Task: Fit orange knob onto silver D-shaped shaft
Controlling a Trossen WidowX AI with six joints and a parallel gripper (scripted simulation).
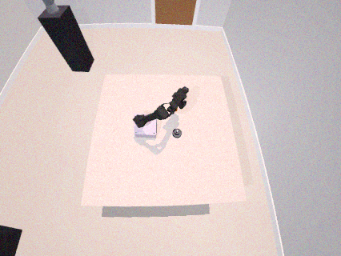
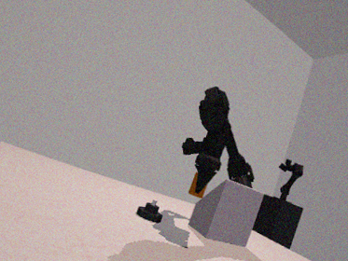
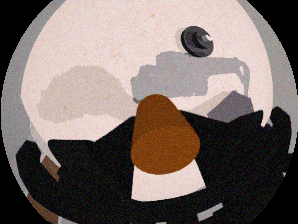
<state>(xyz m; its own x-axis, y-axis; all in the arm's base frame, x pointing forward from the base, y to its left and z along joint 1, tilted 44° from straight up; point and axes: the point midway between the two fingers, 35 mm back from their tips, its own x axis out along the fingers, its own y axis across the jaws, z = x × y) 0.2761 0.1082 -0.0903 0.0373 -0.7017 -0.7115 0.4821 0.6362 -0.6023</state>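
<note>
My gripper tip is now 40 mm short of the round pedestal, 170 mm to the left of it and 110 mm above it. Round my gripper tip: orange knob 30 mm above.
</note>
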